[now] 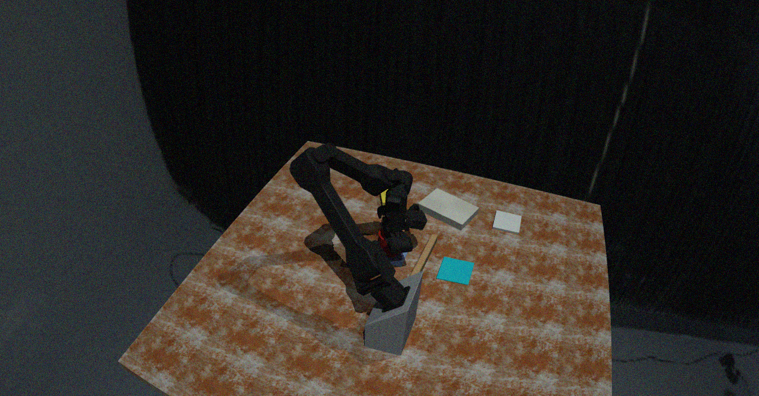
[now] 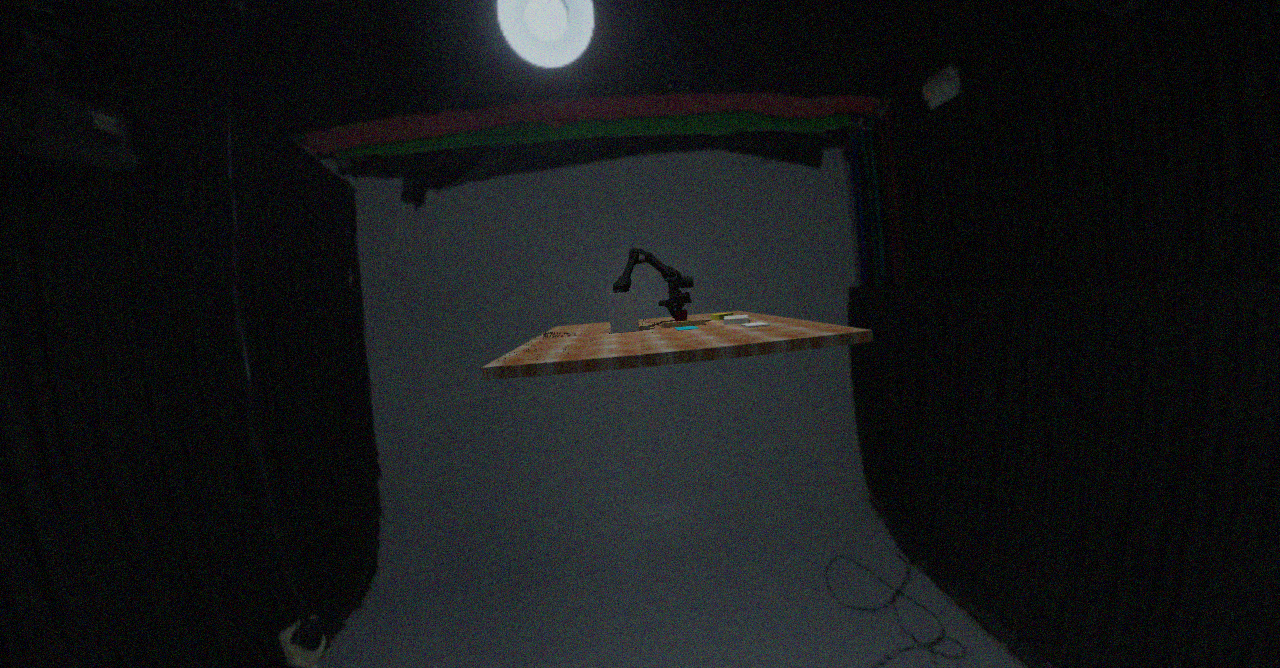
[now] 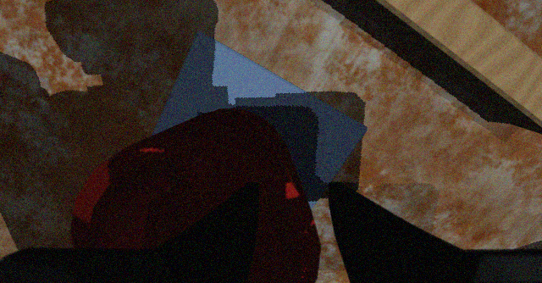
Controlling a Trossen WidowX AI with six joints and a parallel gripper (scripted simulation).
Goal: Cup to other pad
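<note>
The green marble lies 10 mm ahead of my gripper tip, 30 mm to the left of it and 20 mm below it. Round my gripper tip: blue pad (20 mm ahead, 10 mm to the left, 40 mm below); wooden bar (10 mm ahead, 90 mm to the right, 30 mm below); red cup (30 mm ahead, 10 mm to the left).
</note>
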